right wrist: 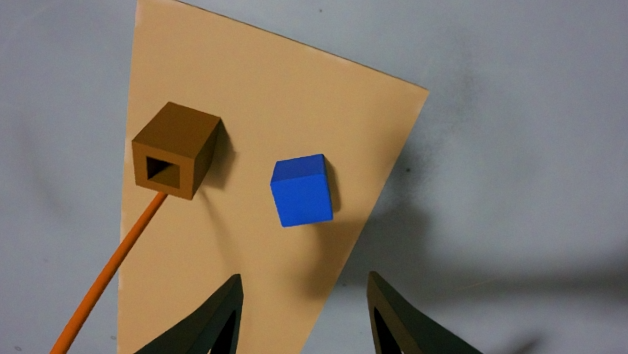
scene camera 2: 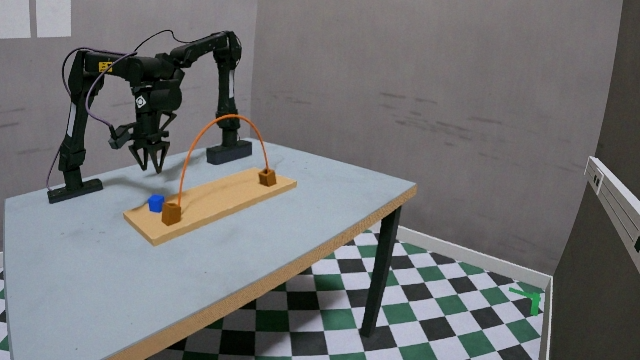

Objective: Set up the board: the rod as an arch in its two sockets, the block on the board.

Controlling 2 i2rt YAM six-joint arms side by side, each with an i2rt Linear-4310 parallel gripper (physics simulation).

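Frame: origin at the left arm's base, x ahead, y left, z up, level; millimetres.
Where they show: right gripper, between the fingertips: [right wrist: 305, 283] [scene camera 2: 151, 171]; left arm's base, origin of its link: [scene camera 2: 229, 147]; right arm's base, origin of its link: [scene camera 2: 75, 189].
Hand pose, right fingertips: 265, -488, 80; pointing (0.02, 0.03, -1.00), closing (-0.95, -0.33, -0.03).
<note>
Things, the pixels of their top centre, and the offset from my right fingertips, as dx, dy, dz. "spot": a spot on its surface instead. Level surfaces: height alone.
- orange rod, centre of its top: [scene camera 2: 232, 114] +90, +207, +125
- brown socket, a spot on its surface: [right wrist: 175, 130] [scene camera 2: 165, 213] spot: +91, -17, -78
- far socket, a spot on its surface: [scene camera 2: 267, 177] spot: +104, +331, -73
- blue block, centre of its top: [right wrist: 302, 202] [scene camera 2: 155, 197] +3, +1, -69
- light blue table, height of its surface: dz -124
The orange rod [scene camera 2: 229, 116] [right wrist: 110, 270] stands as an arch over the wooden board [scene camera 2: 215, 192] [right wrist: 280, 100]. Its near end meets the brown socket [scene camera 2: 171, 214] [right wrist: 175, 130] at the socket's edge; in the wrist view no rod shows in the opening and the end is hidden behind the socket. Its other end meets the far socket [scene camera 2: 267, 177]; how it sits there is unclear. The blue block [scene camera 2: 156, 203] [right wrist: 304, 200] rests on the board beside the near socket. My right gripper [scene camera 2: 151, 171] [right wrist: 305, 283] is open, empty, above and apart from the block. My left gripper [scene camera 2: 168, 125] is open, partly hidden.
The arms stand along the far side of the light blue table [scene camera 2: 210, 280]. The right gripper and arm overlap the left gripper in the scene view. The arch rises to the right of the right gripper in that view.
</note>
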